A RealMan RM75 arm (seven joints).
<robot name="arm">
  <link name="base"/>
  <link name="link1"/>
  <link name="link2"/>
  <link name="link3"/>
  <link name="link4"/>
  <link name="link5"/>
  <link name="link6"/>
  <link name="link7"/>
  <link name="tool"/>
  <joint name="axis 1" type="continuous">
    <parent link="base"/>
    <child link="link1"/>
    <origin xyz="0 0 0.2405"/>
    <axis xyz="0 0 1"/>
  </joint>
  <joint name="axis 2" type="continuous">
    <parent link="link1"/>
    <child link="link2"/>
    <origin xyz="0 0 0"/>
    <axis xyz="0 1 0"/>
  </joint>
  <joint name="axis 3" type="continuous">
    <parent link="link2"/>
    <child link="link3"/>
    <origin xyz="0 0 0.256"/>
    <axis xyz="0 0 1"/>
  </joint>
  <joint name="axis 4" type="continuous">
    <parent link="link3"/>
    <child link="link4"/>
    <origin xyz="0 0 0"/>
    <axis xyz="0 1 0"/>
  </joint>
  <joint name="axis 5" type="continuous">
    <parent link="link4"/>
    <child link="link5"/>
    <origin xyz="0 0 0.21"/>
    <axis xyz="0 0 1"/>
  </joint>
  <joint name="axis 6" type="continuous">
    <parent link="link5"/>
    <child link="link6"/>
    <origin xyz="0 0 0"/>
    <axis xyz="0 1 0"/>
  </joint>
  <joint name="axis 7" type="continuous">
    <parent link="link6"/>
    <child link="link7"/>
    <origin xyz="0 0 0.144"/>
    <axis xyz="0 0 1"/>
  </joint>
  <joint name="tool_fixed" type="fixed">
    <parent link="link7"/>
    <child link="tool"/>
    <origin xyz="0 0 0"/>
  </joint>
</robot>
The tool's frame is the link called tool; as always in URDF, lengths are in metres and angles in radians. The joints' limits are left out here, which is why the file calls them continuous.
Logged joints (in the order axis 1, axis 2, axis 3, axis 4, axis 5, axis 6, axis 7), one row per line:
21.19, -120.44, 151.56, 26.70, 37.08, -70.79, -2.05
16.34, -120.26, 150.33, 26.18, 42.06, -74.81, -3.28
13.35, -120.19, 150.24, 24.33, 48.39, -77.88, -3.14
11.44, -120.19, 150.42, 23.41, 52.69, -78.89, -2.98
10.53, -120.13, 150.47, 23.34, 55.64, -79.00, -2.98
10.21, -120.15, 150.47, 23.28, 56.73, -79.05, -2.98
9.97, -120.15, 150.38, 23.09, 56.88, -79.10, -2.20
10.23, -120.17, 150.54, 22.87, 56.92, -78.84, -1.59
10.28, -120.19, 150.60, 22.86, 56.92, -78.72, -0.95
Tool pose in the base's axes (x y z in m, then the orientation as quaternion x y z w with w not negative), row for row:
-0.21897, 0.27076, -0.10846, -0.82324, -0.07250, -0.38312, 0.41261
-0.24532, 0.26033, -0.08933, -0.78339, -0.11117, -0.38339, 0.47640
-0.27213, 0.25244, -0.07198, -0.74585, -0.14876, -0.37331, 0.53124
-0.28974, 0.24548, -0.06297, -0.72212, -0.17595, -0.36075, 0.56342
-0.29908, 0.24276, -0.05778, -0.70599, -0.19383, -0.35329, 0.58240
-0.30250, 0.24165, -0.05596, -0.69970, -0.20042, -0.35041, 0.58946
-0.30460, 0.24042, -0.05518, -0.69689, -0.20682, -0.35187, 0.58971
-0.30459, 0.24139, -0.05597, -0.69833, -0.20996, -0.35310, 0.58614
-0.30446, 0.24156, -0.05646, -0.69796, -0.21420, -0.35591, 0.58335
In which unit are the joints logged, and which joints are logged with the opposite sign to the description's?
The joints are logged in degrees. Opposite sign: axis 1, axis 5, axis 6, axis 7.
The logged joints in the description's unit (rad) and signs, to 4 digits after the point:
-0.3698, -2.1021, 2.6452, 0.4660, -0.6472, 1.2355, 0.0358
-0.2852, -2.0989, 2.6238, 0.4569, -0.7341, 1.3057, 0.0572
-0.2330, -2.0977, 2.6222, 0.4246, -0.8446, 1.3593, 0.0548
-0.1997, -2.0977, 2.6253, 0.4086, -0.9196, 1.3769, 0.0520
-0.1838, -2.0967, 2.6262, 0.4074, -0.9711, 1.3788, 0.0520
-0.1782, -2.0970, 2.6262, 0.4063, -0.9901, 1.3797, 0.0520
-0.1740, -2.0970, 2.6246, 0.4030, -0.9927, 1.3806, 0.0384
-0.1785, -2.0974, 2.6274, 0.3992, -0.9934, 1.3760, 0.0278
-0.1794, -2.0977, 2.6285, 0.3990, -0.9934, 1.3739, 0.0166

